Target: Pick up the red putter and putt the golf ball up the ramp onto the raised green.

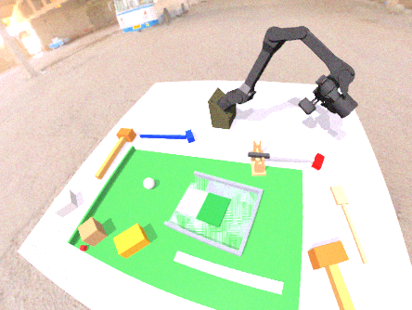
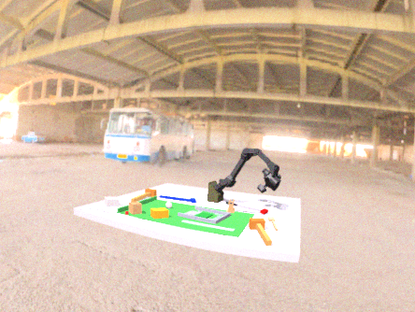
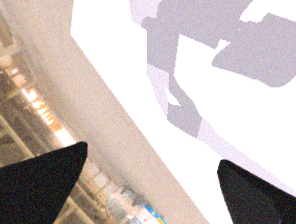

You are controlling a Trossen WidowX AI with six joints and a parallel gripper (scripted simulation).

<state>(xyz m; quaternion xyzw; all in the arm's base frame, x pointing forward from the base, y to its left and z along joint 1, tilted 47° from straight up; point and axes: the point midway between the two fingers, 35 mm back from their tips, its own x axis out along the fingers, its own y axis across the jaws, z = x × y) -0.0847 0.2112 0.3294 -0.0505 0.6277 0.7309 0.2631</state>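
Now: gripper tip 290 mm short of the red putter, 110 mm above it and 60 mm to the left of it. Also, from my gripper tip: wooden stand (320 mm ahead, 170 mm to the right, 100 mm below); cream paddle (430 mm ahead, 150 mm to the left, 140 mm below); blue putter (610 mm to the right, 300 mm ahead, 130 mm below).
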